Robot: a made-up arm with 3 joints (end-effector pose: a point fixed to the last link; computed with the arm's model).
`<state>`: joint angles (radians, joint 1 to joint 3).
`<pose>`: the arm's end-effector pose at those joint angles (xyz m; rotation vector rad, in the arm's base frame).
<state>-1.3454 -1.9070 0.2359</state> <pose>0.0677 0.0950 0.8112 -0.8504 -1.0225 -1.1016</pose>
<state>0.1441 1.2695 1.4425</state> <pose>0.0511 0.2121 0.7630 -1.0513 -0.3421 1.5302</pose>
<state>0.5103 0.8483 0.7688</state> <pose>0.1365 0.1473 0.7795 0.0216 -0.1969 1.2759</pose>
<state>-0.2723 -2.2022 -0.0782</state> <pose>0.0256 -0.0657 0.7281 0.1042 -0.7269 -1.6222</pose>
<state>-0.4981 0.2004 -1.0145</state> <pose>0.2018 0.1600 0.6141 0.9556 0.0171 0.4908</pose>
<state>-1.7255 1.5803 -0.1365</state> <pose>0.0267 0.0958 0.4957 -0.6415 1.8375 0.9112</pose>
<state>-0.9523 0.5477 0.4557</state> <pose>0.1783 0.1909 0.5931 -0.9176 0.6517 0.8379</pose>
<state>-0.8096 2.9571 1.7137</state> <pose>-0.0926 0.1020 0.7566 0.5964 0.5234 -2.5661</pose>
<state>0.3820 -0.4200 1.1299</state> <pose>0.2387 0.0186 0.7220 -0.1857 0.4686 0.1444</pose>
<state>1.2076 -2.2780 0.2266</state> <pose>0.0124 -0.0432 0.5203 1.0626 0.9542 -1.7082</pose>
